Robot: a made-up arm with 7 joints.
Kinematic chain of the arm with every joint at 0, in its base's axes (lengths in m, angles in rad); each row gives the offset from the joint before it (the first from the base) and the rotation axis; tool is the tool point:
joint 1: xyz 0 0.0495 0 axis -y
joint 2: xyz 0 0.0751 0 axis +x
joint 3: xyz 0 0 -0.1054 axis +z
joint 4: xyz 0 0 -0.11 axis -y
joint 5: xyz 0 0 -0.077 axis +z
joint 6: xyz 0 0 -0.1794 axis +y
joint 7: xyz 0 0 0 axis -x
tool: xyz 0 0 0
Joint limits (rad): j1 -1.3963..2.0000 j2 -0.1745..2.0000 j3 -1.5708..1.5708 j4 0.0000..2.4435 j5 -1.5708..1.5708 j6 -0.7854..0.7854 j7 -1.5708..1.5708
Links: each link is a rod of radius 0.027 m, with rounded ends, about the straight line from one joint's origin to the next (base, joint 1, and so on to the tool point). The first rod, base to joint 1, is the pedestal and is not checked.
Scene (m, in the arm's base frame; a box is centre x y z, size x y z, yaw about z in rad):
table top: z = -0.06
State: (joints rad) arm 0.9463 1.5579 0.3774 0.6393 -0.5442 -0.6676 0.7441
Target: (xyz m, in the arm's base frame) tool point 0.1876 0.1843 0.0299
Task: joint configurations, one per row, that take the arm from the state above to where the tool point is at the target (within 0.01 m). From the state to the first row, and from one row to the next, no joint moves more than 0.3 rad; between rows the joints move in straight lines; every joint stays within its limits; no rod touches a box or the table.
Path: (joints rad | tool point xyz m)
1: 0.8646 1.5941 0.2558 0.9139 -0.5442 -0.6676 0.7441 | 0.0818 0.4953 0.1884
2: 0.7829 1.6303 0.1342 1.1884 -0.5442 -0.6676 0.7441 | 0.1317 0.4332 0.2019
3: 0.7012 1.6665 0.0126 1.4630 -0.5442 -0.6676 0.7441 | 0.1777 0.3662 0.1846
4: 0.6195 1.7027 -0.1090 1.7375 -0.5442 -0.6676 0.7441 | 0.2073 0.2996 0.1422
5: 0.5378 1.7389 -0.2306 2.0121 -0.5442 -0.6676 0.7441 | 0.2115 0.2379 0.0860
6: 0.4561 1.7751 -0.3522 2.2866 -0.5442 -0.6676 0.7441 | 0.1876 0.1843 0.0299

